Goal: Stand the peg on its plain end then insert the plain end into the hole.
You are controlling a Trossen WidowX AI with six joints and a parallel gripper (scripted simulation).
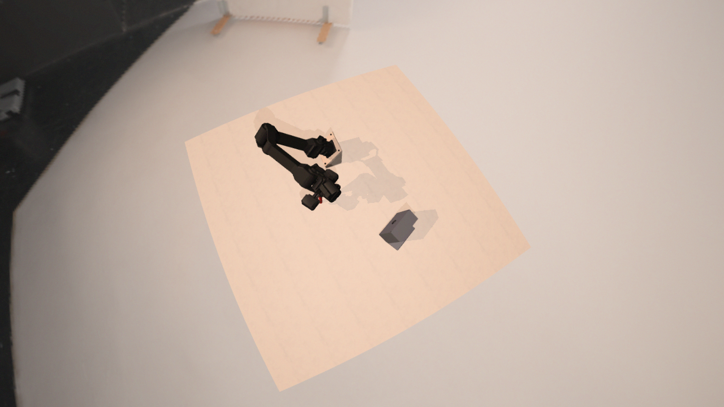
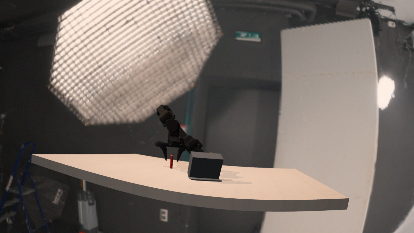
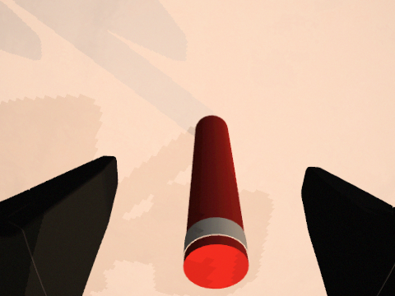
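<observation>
Now: gripper tip 2 cm below the red peg. From my gripper tip the other things lie so: dark grey sloped panel (23 cm ahead, 26 cm to the left, 2 cm above).
</observation>
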